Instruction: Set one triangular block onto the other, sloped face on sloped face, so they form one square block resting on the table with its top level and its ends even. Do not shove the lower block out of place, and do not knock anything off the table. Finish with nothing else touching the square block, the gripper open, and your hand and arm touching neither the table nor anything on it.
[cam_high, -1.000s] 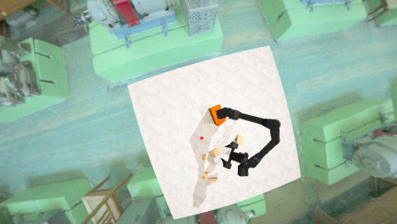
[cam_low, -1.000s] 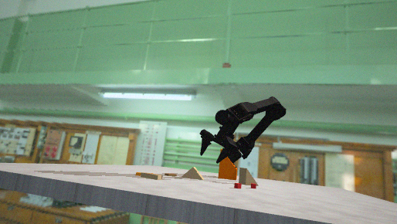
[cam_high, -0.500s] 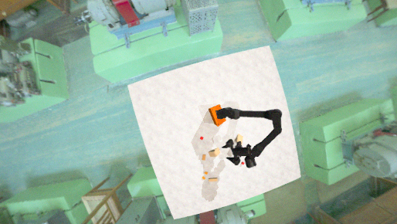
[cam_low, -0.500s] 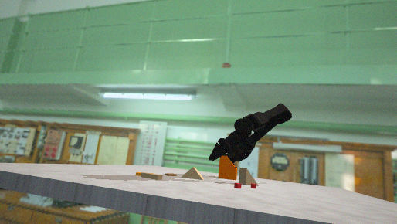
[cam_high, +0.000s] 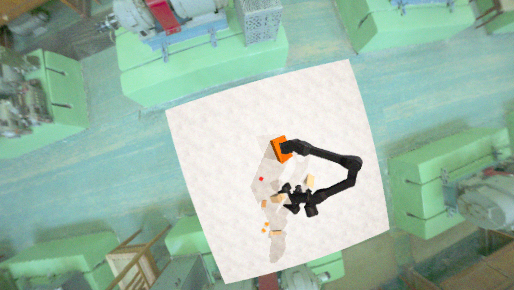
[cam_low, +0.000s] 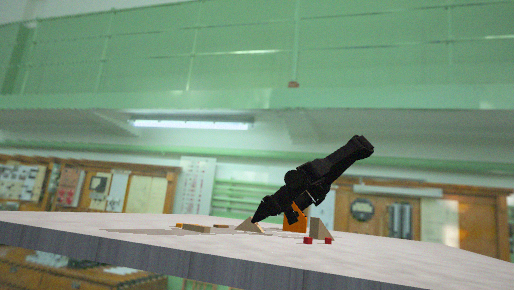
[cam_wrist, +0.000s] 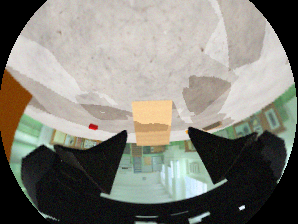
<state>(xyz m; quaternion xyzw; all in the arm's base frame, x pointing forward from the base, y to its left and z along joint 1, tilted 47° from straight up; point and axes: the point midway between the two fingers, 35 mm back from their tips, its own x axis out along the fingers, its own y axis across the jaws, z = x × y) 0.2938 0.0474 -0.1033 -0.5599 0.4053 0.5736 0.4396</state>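
Right now my gripper tip is 10 mm past the tan triangular block, 10 mm to the left of it and 10 mm above it.
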